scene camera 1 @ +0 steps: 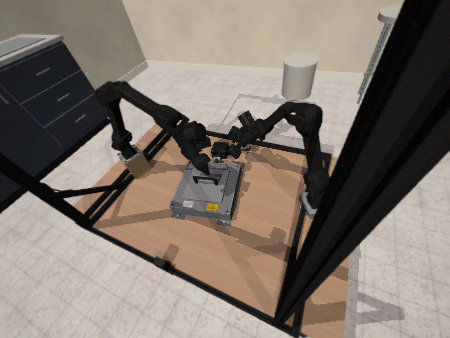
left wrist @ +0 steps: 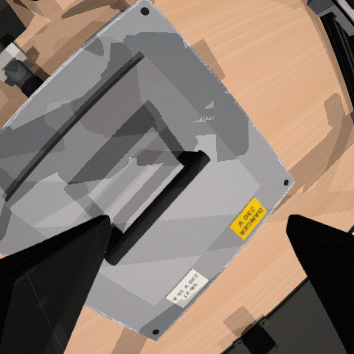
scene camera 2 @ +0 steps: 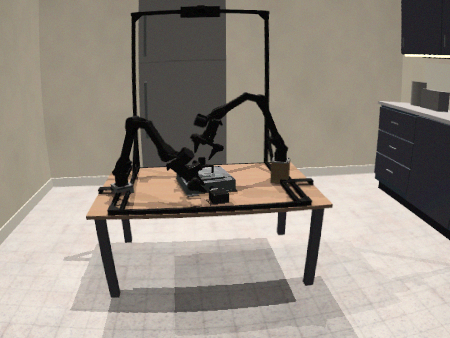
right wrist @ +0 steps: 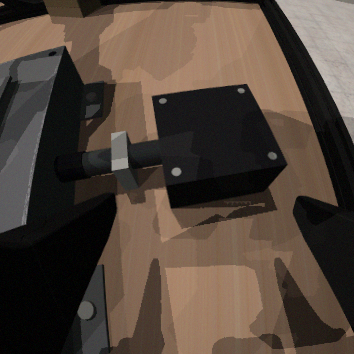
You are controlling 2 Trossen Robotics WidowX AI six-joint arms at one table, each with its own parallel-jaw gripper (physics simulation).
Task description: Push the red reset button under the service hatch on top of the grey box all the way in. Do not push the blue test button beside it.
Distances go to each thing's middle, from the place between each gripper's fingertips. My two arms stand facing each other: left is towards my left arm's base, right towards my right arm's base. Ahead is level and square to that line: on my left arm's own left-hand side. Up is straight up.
Right now my left hand is 80 mm above the service hatch (scene camera 1: 202, 187) and 10 mm to the right of it. Also, from my left hand: grey box (scene camera 1: 223, 211) 130 mm below, 60 mm ahead, 10 mm to the left.
Right now the grey box is 190 mm behind my right hand, 30 mm to the left of it and 40 mm below it. The rest, counted from my right hand: service hatch: 240 mm behind, 30 mm to the left, 20 mm above.
